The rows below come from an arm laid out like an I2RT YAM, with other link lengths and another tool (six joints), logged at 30 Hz.
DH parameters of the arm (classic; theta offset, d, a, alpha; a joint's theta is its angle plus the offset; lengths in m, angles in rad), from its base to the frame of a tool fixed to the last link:
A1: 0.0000 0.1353 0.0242 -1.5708
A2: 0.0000 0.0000 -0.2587 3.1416
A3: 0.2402 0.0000 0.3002 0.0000
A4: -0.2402 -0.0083 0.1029 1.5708
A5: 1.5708 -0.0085 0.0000 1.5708
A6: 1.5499 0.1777 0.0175 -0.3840
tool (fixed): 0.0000 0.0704 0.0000 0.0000
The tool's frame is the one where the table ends.
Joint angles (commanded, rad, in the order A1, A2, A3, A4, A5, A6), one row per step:
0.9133, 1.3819, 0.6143, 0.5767, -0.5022, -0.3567
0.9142, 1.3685, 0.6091, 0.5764, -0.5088, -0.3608
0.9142, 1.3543, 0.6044, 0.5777, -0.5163, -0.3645
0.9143, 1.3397, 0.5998, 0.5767, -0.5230, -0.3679
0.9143, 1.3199, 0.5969, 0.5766, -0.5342, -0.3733
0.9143, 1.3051, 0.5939, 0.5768, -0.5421, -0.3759
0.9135, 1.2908, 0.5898, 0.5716, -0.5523, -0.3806
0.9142, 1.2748, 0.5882, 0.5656, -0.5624, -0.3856
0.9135, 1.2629, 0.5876, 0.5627, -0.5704, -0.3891
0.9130, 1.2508, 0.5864, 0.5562, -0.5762, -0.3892
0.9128, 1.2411, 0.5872, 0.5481, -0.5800, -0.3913
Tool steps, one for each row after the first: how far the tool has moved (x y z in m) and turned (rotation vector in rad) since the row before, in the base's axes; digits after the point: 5 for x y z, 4 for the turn. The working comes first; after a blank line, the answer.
Tool pose at each row, in the base's axes (x y z in m, rotation vector in rad; the steps are taken from these numbers as rounded here):
0.21425, 0.50835, 0.16285, -1.6737, 1.0659, 1.0941
0.21133, 0.50740, 0.16675, -1.6772, 1.0505, 1.0942
0.20874, 0.50639, 0.17179, -1.6792, 1.0326, 1.0938
0.20616, 0.50523, 0.17635, -1.6814, 1.0171, 1.0935
0.20267, 0.50417, 0.18473, -1.6839, 0.9897, 1.0924
0.19999, 0.50318, 0.19056, -1.6848, 0.9711, 1.0924
0.19687, 0.50160, 0.19388, -1.6904, 0.9566, 1.0940
0.19321, 0.50052, 0.19916, -1.6957, 0.9376, 1.0949
0.19106, 0.49958, 0.20386, -1.6981, 0.9221, 1.0946
0.18905, 0.49841, 0.20725, -1.6992, 0.9140, 1.0970
0.18768, 0.49760, 0.21005, -1.7012, 0.9078, 1.0970

-0.00292, -0.00095, 0.00390, 0.0065, -0.0078, 0.0080
-0.00259, -0.00101, 0.00504, 0.0089, -0.0092, 0.0079
-0.00258, -0.00116, 0.00456, 0.0073, -0.0079, 0.0072
-0.00349, -0.00106, 0.00838, 0.0138, -0.0142, 0.0118
-0.00268, -0.00099, 0.00583, 0.0099, -0.0090, 0.0081
-0.00312, -0.00158, 0.00332, 0.0043, -0.0066, 0.0099
-0.00366, -0.00108, 0.00528, 0.0069, -0.0091, 0.0112
-0.00215, -0.00094, 0.00470, 0.0069, -0.0078, 0.0077
-0.00201, -0.00117, 0.00339, 0.0039, -0.0023, 0.0053
-0.00137, -0.00081, 0.00280, 0.0020, -0.0032, 0.0037

